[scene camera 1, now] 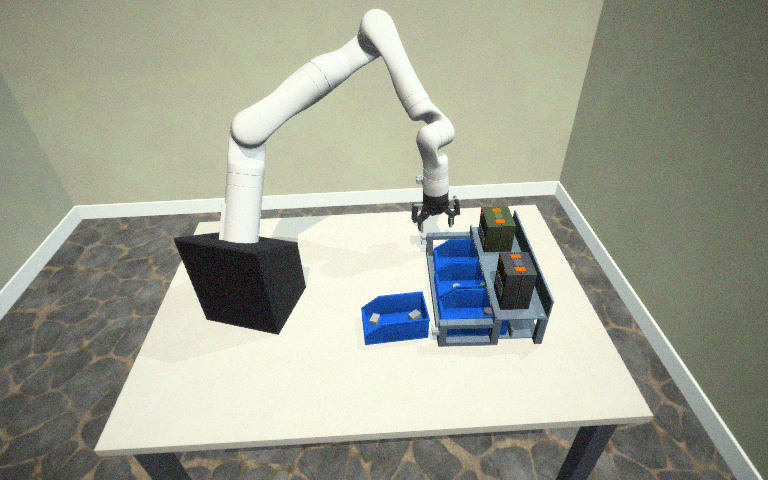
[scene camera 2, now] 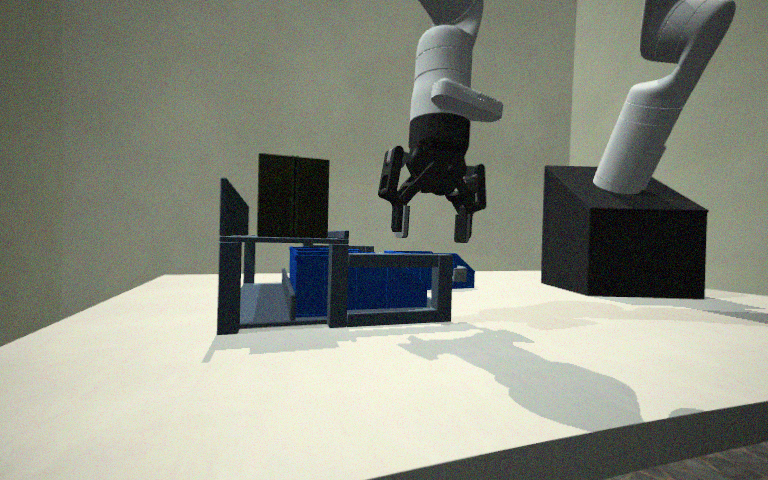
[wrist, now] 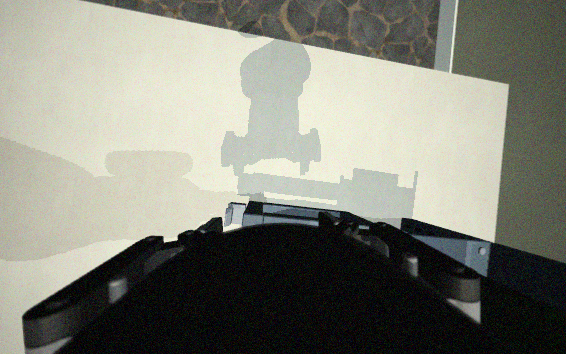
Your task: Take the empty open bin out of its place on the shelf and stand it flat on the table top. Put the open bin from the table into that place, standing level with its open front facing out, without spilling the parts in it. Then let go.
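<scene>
The open bin with parts is blue and stands on the table in front of the shelf. Two grey parts show in it. Three blue bins stand in a row in the shelf's front bay. The far one looks empty; the middle bin and the near bin hold grey parts. My gripper is open and empty, pointing down above the shelf's far front corner, near the empty bin and above its rim level. In the wrist view the gripper body hides the bins.
A green box and a dark grey box stand on the shelf's raised rear board, with an upright back panel behind them. The black robot base stands opposite the shelf's front on the table.
</scene>
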